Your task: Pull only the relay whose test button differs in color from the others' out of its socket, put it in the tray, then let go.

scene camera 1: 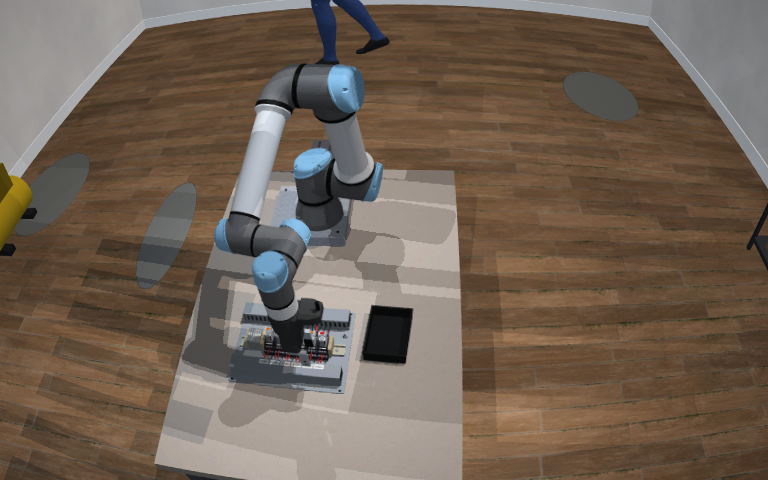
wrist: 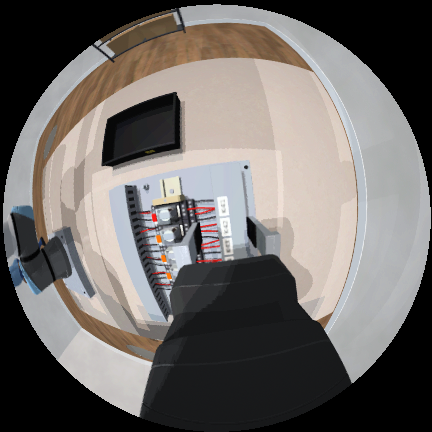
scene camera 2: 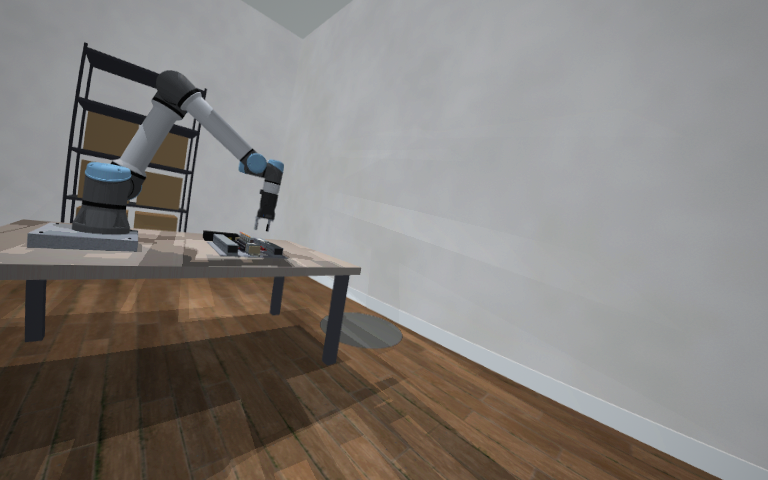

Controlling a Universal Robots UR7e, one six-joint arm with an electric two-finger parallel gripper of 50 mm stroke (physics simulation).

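Places are measured from the arm's base along level axes (x down, y right, z back), in millimetres.
Where they show: gripper, fingertip midpoint: (scene camera 1: 308,355) (wrist: 223,228) (scene camera 2: 261,230); arm's base at its link origin: (scene camera 1: 319,214) (wrist: 61,256) (scene camera 2: 101,230).
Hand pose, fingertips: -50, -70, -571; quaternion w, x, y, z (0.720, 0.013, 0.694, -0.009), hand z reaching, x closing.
Observation:
Things, the pixels of their top centre, and the offset from my fingertips, as dx, dy, dz. "*": a spot on its surface instead.
- relay with a red test button, top centre: (wrist: 158,216) (scene camera 1: 321,335) +20, -19, +81
- neighbouring relay at its top centre: (wrist: 163,238) +20, +10, +81
- black tray at a spot on its surface: (wrist: 178,120) (scene camera 1: 383,360) * +80, -179, +56
- grey panel at its top centre: (wrist: 183,260) (scene camera 1: 291,345) (scene camera 2: 246,247) +79, +73, +81
- slotted duct at a spot on its surface: (wrist: 131,200) (scene camera 1: 338,324) * +65, -48, +153
- second duct at its top centre: (scene camera 1: 283,366) (scene camera 2: 267,242) +46, +73, -11
A relay with a red test button (scene camera 1: 322,333) (wrist: 167,215) sits in its socket at the tray-side end of the relay row. The neighbouring relay (wrist: 171,235) has an orange button, and further orange buttons show along the row; part of the row is hidden behind my gripper. The black tray (scene camera 1: 386,358) (wrist: 178,120) lies beside the panel and shows no relay in it. My gripper (scene camera 1: 299,356) (scene camera 2: 262,227) (wrist: 223,228) is open and empty, pointing down above the panel. In the wrist view the red-button relay lies ahead and left of the fingers.
The grey panel (scene camera 1: 347,362) (wrist: 200,175) carries a slotted duct (scene camera 1: 334,316) (wrist: 131,200) on the arm-base side and a second duct (scene camera 1: 283,374) on the other side. Red and black wires and white labels (wrist: 223,206) run beside the sockets. A shelf rack (scene camera 2: 70,133) stands behind the table.

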